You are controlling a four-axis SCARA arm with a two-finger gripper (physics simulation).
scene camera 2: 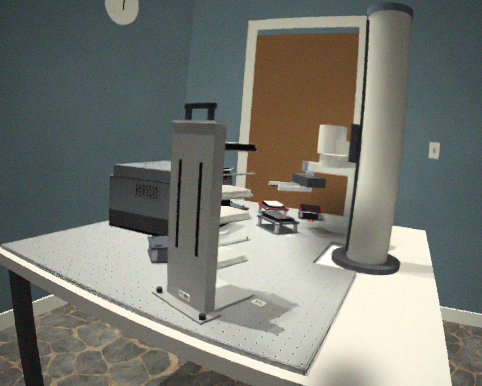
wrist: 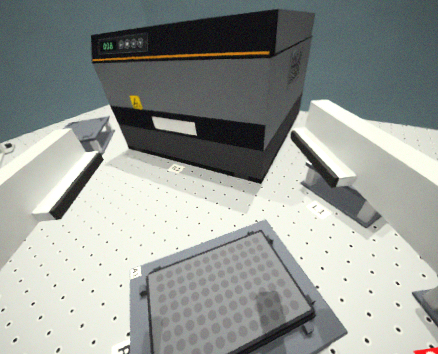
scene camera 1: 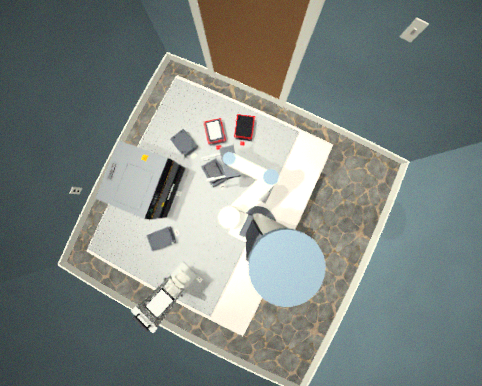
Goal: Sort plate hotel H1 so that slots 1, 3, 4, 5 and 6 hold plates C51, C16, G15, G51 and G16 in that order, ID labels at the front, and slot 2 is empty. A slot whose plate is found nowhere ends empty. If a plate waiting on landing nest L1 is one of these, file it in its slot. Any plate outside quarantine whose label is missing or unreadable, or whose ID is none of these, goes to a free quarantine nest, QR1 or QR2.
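Note:
Hotel H1 (scene camera 1: 160, 303) (scene camera 2: 195, 215) stands at the near edge, its back to scene camera 2. White plates (scene camera 2: 234, 256) (scene camera 2: 235, 215) (scene camera 2: 237, 191) show on several levels, and a black piece (scene camera 2: 241, 146) at the top. Their labels are hidden. My gripper (scene camera 1: 209, 170) (scene camera 2: 275, 186) (wrist: 194, 131) is open and empty, above a grey nest (scene camera 2: 278, 227) (wrist: 320, 325) that holds a dark 96-well plate (wrist: 225, 295). Its label does not show. Landing nest L1 (scene camera 1: 184, 142) (wrist: 345, 198) looks bare. QR1 (scene camera 1: 208, 138) carries a white plate (scene camera 1: 214, 130) (scene camera 2: 273, 204). QR2 (scene camera 1: 244, 127) (scene camera 2: 310, 212) appears to hold a black plate.
A large grey and black device (scene camera 1: 132, 180) (scene camera 2: 140, 200) (wrist: 190, 92) stands behind the nest in the wrist view. Another grey nest (scene camera 1: 161, 238) (scene camera 2: 158, 249) (wrist: 90, 132) stands between device and hotel. The arm's column (scene camera 1: 287, 267) (scene camera 2: 380, 140) rises at the table's other side.

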